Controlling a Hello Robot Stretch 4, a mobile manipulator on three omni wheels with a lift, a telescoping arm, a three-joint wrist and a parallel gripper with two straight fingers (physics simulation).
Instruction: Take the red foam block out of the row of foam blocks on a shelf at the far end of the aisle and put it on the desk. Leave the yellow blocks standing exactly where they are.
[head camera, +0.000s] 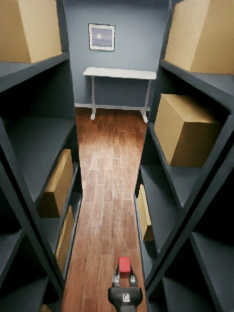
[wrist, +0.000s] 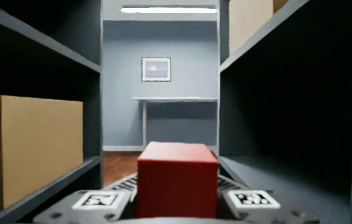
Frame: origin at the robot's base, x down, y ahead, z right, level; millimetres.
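Seen in the pictures: gripper, fingertip midpoint: (head camera: 123, 262) (wrist: 175, 187).
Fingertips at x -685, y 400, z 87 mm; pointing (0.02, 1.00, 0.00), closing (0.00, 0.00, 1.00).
Offsets run from my fingertips to a thing's top centre. Level surfaces: height alone.
The red foam block @[dx -32, dy -16, dz +0 mm] (head camera: 124, 267) (wrist: 177, 182) is held between the two fingers of my gripper (head camera: 124, 279) (wrist: 175, 187), which is shut on it. In the wrist view the block is upright at the bottom centre, with a finger at each side. The desk (head camera: 120, 73) (wrist: 175, 99) has a white top and thin white legs. It stands at the end of the aisle against the blue wall, well ahead of the gripper. In the wrist view the shelf side hides its right end. The yellow blocks do not show in either view.
Dark shelf units line both sides of the aisle. Cardboard boxes (head camera: 186, 130) (wrist: 42, 145) stand on their shelves, and the lower ones @[dx +366, dy +628, dz +392 mm] (head camera: 145, 212) lie close to the aisle edge. The wooden floor @[dx +712 mm] (head camera: 110, 175) (wrist: 117, 165) runs between them. A framed picture (head camera: 102, 37) (wrist: 156, 69) hangs above the desk.
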